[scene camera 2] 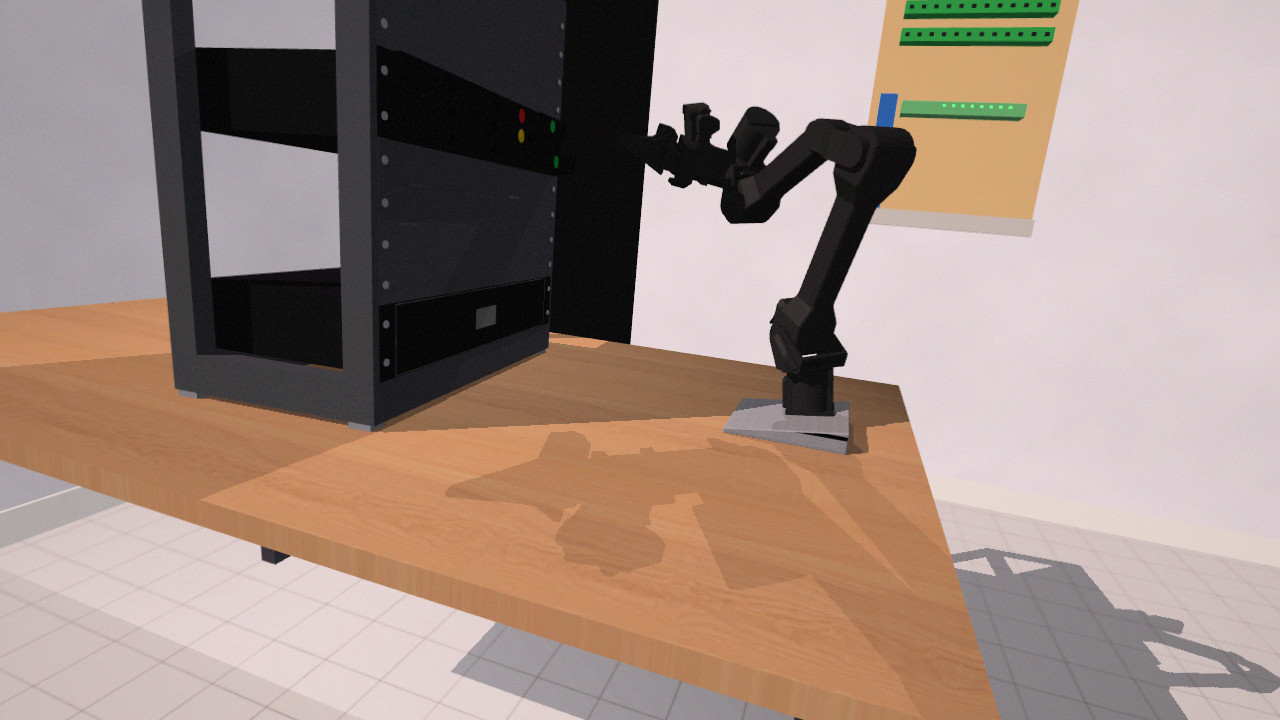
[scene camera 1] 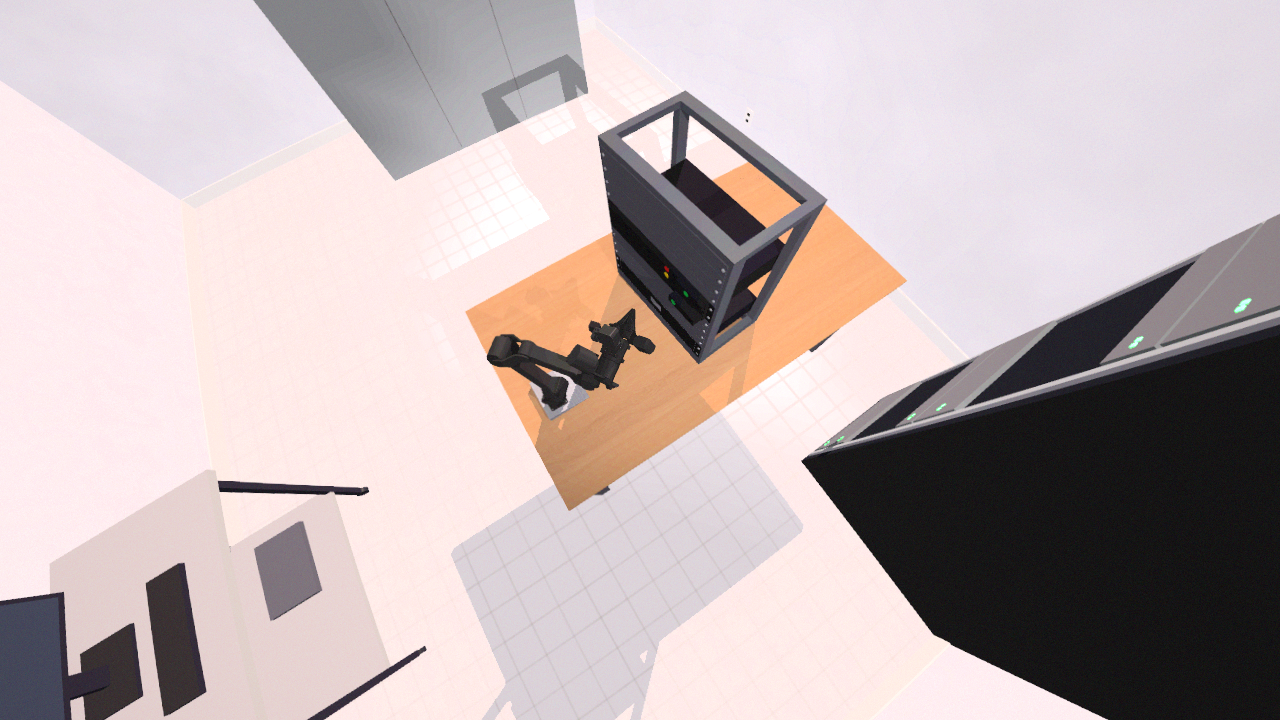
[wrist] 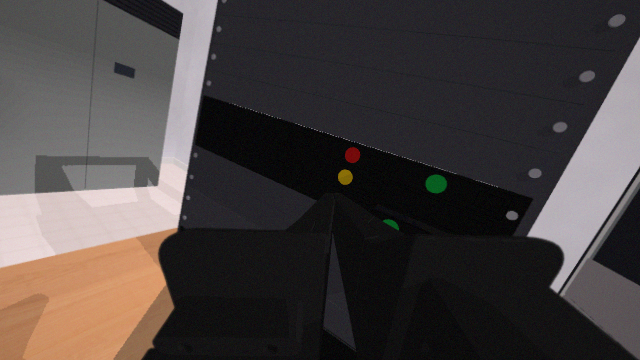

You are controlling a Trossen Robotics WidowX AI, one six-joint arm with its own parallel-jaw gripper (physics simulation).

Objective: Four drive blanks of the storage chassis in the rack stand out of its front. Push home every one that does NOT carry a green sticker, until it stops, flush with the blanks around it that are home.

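Places are measured from the arm's base along level axes (x ahead, y left, z up), in metres.
Where they show: gripper, fingertip midpoint: (scene camera 2: 619, 138) (scene camera 1: 633, 309) (wrist: 331, 201); arm's base at its link origin: (scene camera 2: 809, 409) (scene camera 1: 556, 399).
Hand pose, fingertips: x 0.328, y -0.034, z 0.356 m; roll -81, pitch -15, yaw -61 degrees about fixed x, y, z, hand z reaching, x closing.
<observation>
Things, the pixels of their centre, and the offset from my fingertips. "*": a spot on its surface instead. Level surfaces: height alone.
- black storage chassis at a spot on its surface: (scene camera 2: 447, 107) * dx +0.130, dy +0.242, dz -0.004 m
- red sticker at the middle of its body: (wrist: 352, 155) (scene camera 2: 521, 115) (scene camera 1: 666, 268) dx +0.140, dy +0.043, dz +0.020 m
- yellow sticker at the middle of its body: (wrist: 345, 177) (scene camera 2: 521, 136) (scene camera 1: 666, 274) dx +0.140, dy +0.042, dz -0.008 m
- upper green sticker at the middle of its body: (wrist: 435, 184) (scene camera 2: 552, 126) (scene camera 1: 685, 293) dx +0.135, dy -0.052, dz +0.020 m
- lower green sticker at the middle of its body: (wrist: 388, 228) (scene camera 2: 556, 162) dx +0.114, dy -0.028, dz -0.037 m
- wooden table at its surface level: dz -0.376 m
- lower black unit with a grey label, surface spot: (scene camera 2: 486, 316) * dx +0.152, dy +0.105, dz -0.274 m
The black storage chassis (scene camera 1: 637, 234) (scene camera 2: 447, 107) (wrist: 250, 132) crosses the front of the rack (scene camera 1: 617, 141) (scene camera 2: 358, 268). It carries a red sticker (scene camera 1: 665, 268) (scene camera 2: 521, 115) (wrist: 352, 155), a yellow sticker (scene camera 1: 665, 275) (scene camera 2: 520, 136) (wrist: 345, 177) just below it, an upper green sticker (scene camera 1: 685, 292) (scene camera 2: 552, 126) (wrist: 436, 184) and a lower green sticker (scene camera 2: 555, 162) (wrist: 389, 225), partly behind my fingers in the wrist view. The blank with the lower green sticker seems to stand out; the others' depth is too dark to tell. My gripper (scene camera 2: 637, 141) (wrist: 331, 201) is shut and empty, apart from the chassis front.
The rack stands on the wooden table (scene camera 1: 644, 402) (scene camera 2: 572, 573). A lower black unit with a grey label (scene camera 2: 486, 316) sits near its bottom. Dark grey panels (wrist: 400, 60) lie above the chassis. A large black cabinet (scene camera 1: 1074, 501) stands beyond the table.
</observation>
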